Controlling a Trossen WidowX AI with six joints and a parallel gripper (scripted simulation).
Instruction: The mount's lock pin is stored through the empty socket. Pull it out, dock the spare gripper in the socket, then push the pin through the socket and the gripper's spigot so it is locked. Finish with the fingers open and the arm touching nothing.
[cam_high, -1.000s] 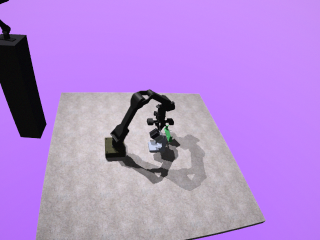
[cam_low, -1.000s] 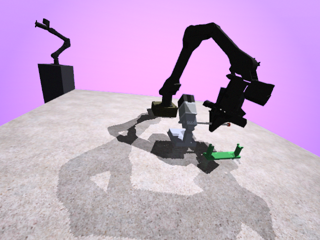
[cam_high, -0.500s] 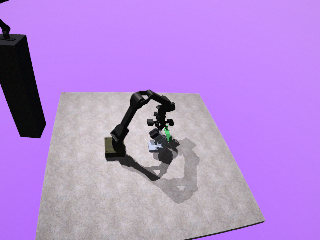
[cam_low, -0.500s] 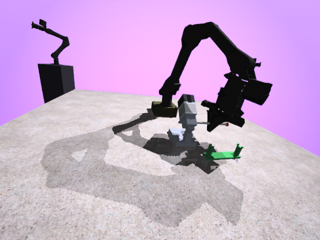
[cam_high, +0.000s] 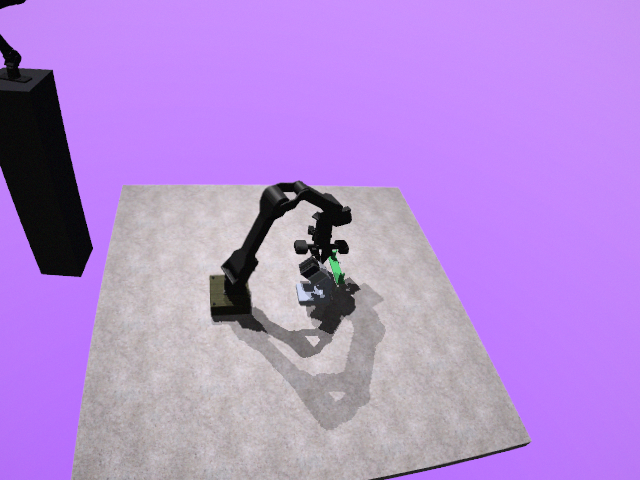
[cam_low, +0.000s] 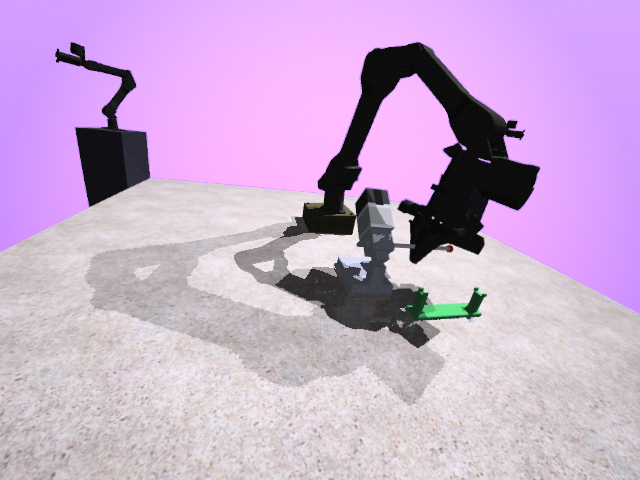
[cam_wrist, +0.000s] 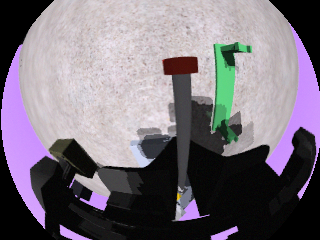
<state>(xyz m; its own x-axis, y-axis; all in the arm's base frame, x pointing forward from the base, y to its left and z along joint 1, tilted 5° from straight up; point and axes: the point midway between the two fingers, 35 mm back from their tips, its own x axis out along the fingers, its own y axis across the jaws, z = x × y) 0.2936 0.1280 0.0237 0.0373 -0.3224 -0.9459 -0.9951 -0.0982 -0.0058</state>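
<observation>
Now: gripper tip 80 mm to the left of the grey mount. Also, from my gripper tip: spare gripper 30 mm behind, 80 mm to the right, 60 mm above; then green rest 80 mm ahead, 40 mm to the left, 30 mm below.
</observation>
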